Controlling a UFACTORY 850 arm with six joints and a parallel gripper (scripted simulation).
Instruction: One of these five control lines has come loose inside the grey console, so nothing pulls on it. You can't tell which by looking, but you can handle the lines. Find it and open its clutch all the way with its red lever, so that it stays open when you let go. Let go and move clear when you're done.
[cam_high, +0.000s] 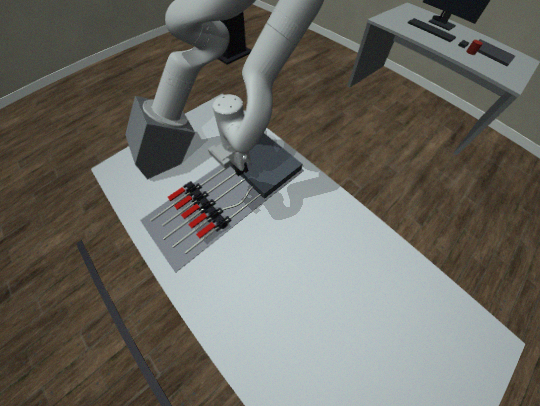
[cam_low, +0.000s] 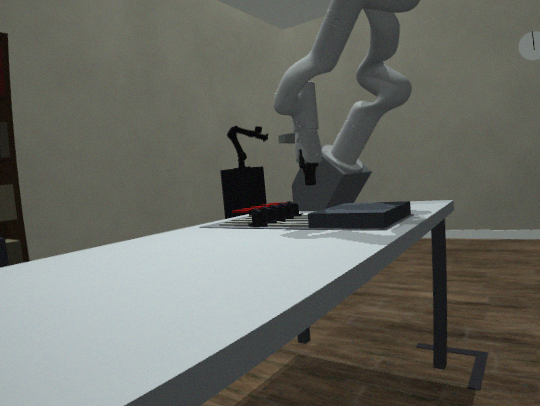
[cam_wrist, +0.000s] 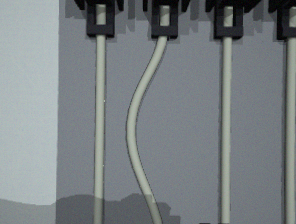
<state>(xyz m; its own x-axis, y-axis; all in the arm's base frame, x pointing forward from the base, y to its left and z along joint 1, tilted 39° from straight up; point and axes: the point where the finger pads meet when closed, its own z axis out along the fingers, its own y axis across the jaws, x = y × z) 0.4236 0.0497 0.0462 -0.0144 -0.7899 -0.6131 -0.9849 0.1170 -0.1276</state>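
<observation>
Now: hand 32 cm to the left of the grey baseplate, 15 cm above it and 4 cm past it.
</observation>
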